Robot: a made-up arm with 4 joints.
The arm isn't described. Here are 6 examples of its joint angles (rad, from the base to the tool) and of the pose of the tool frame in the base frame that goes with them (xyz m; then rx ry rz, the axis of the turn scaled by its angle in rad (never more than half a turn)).
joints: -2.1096 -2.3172 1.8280 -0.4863
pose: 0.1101 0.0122 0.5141 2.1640 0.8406 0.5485
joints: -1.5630 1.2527 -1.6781 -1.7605
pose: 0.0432 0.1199 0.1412 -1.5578 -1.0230 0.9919
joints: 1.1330 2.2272 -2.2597 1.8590
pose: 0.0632 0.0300 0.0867 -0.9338 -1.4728 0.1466
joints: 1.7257 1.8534 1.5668 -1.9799
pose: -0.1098 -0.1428 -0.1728 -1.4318 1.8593 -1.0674
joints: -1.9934 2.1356 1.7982 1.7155
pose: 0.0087 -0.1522 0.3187 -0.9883 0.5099 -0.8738
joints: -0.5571 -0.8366 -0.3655 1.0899
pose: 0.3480 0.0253 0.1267 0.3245 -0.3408 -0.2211
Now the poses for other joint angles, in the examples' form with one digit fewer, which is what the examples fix.
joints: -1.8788 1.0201 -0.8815 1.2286
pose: -0.040 0.145 0.386 1.213 -0.152 1.482
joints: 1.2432 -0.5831 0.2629 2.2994
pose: 0.022 0.024 -0.171 1.632 0.866 -0.788
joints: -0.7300 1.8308 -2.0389 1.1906
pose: 0.031 0.070 0.258 1.033 1.958 1.150
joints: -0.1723 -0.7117 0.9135 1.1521
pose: 0.275 0.141 0.119 0.347 -0.711 0.779
